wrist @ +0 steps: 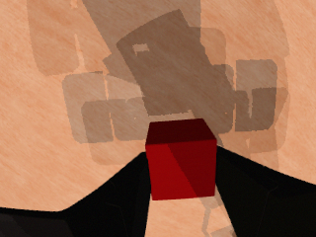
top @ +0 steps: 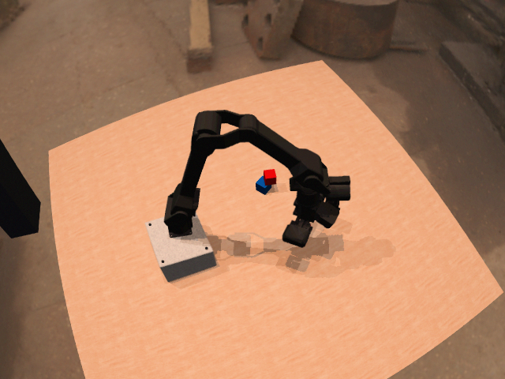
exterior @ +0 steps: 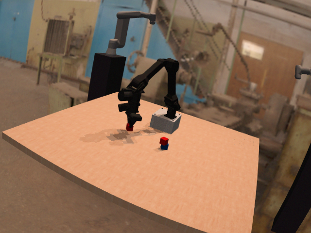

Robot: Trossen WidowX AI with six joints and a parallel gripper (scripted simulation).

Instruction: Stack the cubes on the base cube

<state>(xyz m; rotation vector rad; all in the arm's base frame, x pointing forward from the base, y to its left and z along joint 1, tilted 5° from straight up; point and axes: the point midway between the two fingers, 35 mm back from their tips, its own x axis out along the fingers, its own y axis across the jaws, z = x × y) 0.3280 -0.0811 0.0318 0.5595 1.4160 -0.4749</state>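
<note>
Now: the blue base cube 210 mm to the left of my gripper tip, 60 mm behind it and 50 mm below it.
</note>
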